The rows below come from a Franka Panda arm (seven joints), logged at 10 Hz.
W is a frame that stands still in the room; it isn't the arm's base.
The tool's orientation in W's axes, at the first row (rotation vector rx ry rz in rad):
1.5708 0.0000 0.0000
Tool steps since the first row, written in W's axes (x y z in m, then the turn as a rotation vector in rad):
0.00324 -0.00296 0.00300 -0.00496 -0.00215 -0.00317
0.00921 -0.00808 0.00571 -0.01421 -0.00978 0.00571
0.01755 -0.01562 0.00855 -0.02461 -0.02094 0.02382
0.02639 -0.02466 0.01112 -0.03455 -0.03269 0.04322
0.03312 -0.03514 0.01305 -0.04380 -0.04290 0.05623
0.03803 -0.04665 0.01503 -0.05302 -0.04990 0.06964
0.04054 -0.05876 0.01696 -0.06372 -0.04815 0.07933
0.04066 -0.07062 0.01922 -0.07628 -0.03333 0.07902
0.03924 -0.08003 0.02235 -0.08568 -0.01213 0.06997
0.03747 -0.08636 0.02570 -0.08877 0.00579 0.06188
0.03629 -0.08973 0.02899 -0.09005 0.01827 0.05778
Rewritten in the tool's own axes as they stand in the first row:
0.00324 0.00300 0.00296 -0.00496 -0.00317 0.00215
0.00921 0.00571 0.00808 -0.01421 0.00571 0.00978
0.01755 0.00855 0.01562 -0.02461 0.02382 0.02094
0.02639 0.01112 0.02466 -0.03455 0.04322 0.03269
0.03312 0.01305 0.03514 -0.04380 0.05623 0.04290
0.03803 0.01503 0.04665 -0.05302 0.06964 0.04990
0.04054 0.01696 0.05876 -0.06372 0.07933 0.04815
0.04066 0.01922 0.07062 -0.07628 0.07902 0.03333
0.03924 0.02235 0.08003 -0.08568 0.06997 0.01213
0.03747 0.02570 0.08636 -0.08877 0.06188 -0.00579
0.03629 0.02899 0.08973 -0.09005 0.05778 -0.01827

